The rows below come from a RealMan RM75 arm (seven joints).
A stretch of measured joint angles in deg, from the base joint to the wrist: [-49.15, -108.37, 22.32, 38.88, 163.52, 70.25, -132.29]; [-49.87, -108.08, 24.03, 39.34, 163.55, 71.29, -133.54]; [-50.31, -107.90, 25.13, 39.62, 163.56, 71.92, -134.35]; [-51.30, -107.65, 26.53, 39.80, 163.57, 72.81, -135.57]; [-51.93, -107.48, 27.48, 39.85, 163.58, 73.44, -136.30]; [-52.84, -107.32, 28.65, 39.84, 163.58, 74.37, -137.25]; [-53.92, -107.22, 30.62, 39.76, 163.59, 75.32, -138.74]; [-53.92, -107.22, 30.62, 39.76, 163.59, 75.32, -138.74]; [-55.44, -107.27, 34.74, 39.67, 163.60, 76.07, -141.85]
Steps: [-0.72, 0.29, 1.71, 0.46, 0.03, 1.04, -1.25]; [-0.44, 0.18, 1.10, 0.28, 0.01, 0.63, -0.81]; [-0.99, 0.25, 1.40, 0.18, 0.01, 0.89, -1.22]; [-0.63, 0.17, 0.95, 0.05, 0.01, 0.63, -0.73]; [-0.91, 0.16, 1.17, -0.01, 0.00, 0.93, -0.95]; [-1.08, 0.10, 1.97, -0.08, 0.01, 0.95, -1.49]; [0.00, 0.00, 0.00, 0.00, 0.00, 0.00, 0.00]; [-1.52, -0.05, 4.12, -0.09, 0.01, 0.75, -3.11]
